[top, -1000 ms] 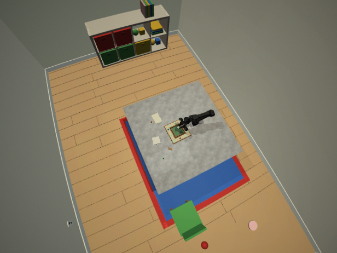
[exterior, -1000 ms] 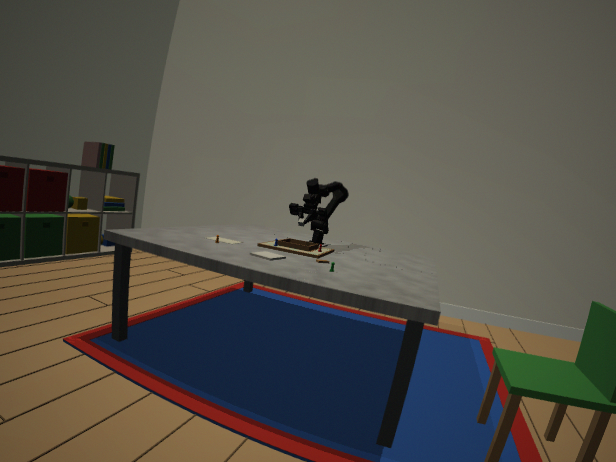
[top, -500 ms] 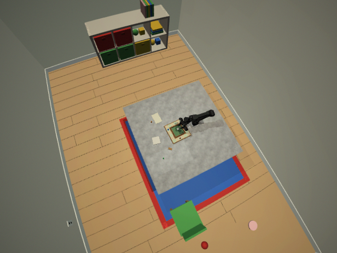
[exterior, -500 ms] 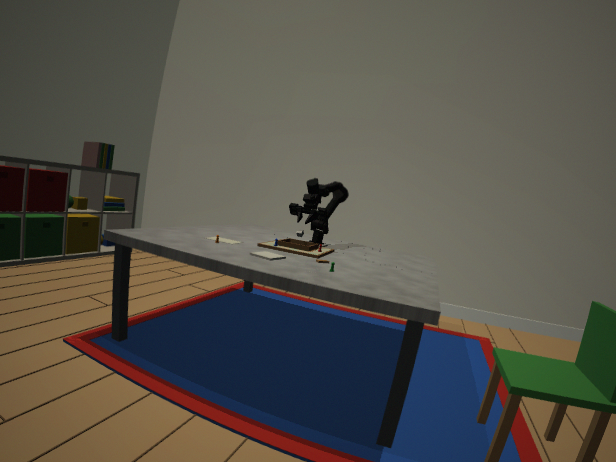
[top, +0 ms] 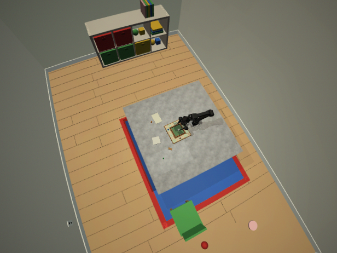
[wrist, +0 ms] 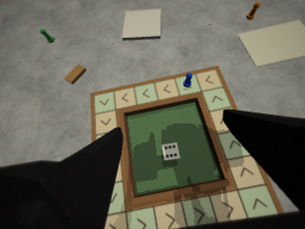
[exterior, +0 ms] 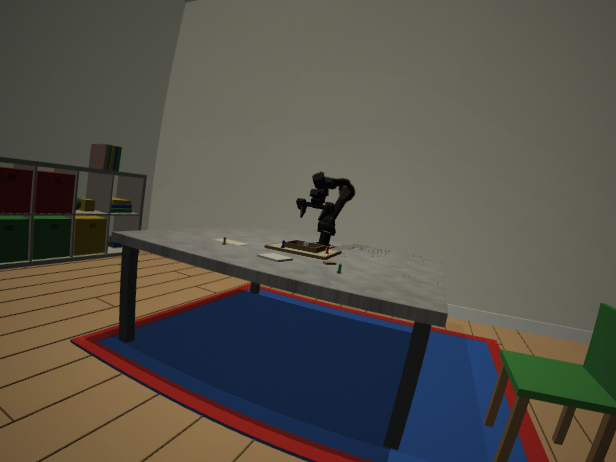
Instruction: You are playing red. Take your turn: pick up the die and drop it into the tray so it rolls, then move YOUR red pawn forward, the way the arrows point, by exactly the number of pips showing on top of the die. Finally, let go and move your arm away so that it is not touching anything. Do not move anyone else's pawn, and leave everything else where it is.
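The red pawn lies 10 mm ahead of my gripper tip, 120 mm to the left of it and 120 mm below it. From my gripper tip the other things lie so: green felt tray 150 mm below; then blue pawn 120 mm ahead, 50 mm to the right, 120 mm below; then white die 10 mm behind, 130 mm below.
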